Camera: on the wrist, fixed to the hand. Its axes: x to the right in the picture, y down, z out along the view.
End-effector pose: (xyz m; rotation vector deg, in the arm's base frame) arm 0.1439 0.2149 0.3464 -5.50 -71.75 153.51
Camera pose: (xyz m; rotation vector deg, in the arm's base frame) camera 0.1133 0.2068 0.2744 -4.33 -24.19 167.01
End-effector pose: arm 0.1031 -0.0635 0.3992 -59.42 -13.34 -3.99
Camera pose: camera 0.1459 -0.0602 0.3334 -26.20 -11.03 -0.30
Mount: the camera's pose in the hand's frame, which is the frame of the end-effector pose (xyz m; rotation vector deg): 0.0271 0.0644 -0.0360 33.38 2.24 0.93
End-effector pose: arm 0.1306 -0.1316 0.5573 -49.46 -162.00 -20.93
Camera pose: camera 0.1479 -0.0756 0.6097 -41.85 -151.74 24.24
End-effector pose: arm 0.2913 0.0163 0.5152 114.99 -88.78 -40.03
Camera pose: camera 0.2754 -0.0214 0.5823 136.66 -108.74 -11.60
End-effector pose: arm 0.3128 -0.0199 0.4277 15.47 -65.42 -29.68
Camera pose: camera 0.3706 0.0188 0.4643 44.07 -70.92 -8.74
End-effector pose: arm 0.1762 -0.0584 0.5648 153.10 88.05 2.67
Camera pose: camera 0.2434 -0.0660 0.6049 -132.67 -74.88 17.60
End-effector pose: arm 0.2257 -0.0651 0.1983 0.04 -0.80 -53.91
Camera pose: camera 0.2941 -0.0493 0.1631 31.90 -14.38 -51.16
